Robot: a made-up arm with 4 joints.
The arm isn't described. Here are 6 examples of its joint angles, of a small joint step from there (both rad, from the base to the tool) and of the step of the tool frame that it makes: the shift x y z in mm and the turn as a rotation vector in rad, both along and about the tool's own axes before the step.
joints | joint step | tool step
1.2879 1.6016 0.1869 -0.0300 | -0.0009 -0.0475 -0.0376 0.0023 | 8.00 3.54 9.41 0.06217 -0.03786 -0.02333
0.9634 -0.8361 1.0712 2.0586 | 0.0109 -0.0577 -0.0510 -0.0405 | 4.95 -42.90 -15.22 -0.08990 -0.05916 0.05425
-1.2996 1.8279 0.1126 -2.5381 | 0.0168 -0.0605 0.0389 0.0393 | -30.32 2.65 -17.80 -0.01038 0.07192 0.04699
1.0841 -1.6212 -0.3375 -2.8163 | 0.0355 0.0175 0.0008 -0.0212 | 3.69 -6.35 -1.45 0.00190 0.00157 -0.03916
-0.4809 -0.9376 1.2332 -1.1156 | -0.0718 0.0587 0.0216 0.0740 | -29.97 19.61 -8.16 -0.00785 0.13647 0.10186
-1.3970 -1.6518 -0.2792 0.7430 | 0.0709 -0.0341 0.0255 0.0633 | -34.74 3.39 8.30 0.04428 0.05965 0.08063
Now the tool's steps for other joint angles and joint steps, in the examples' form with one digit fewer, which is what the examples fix.
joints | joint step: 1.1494 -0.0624 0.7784 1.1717 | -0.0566 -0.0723 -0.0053 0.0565
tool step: -51.8 -6.5 9.4 0.0350 0.0865 0.1013
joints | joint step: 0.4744 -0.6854 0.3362 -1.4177 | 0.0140 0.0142 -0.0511 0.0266
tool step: -0.4 -1.7 8.0 0.0127 -0.0166 -0.0323
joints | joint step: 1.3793 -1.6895 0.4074 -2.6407 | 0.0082 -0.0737 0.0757 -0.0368
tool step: -13.9 -3.0 -20.1 -0.0093 0.0246 0.0131
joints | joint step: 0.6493 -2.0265 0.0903 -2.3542 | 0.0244 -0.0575 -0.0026 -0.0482
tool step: 2.9 -28.3 -18.1 -0.0551 -0.0018 -0.0469
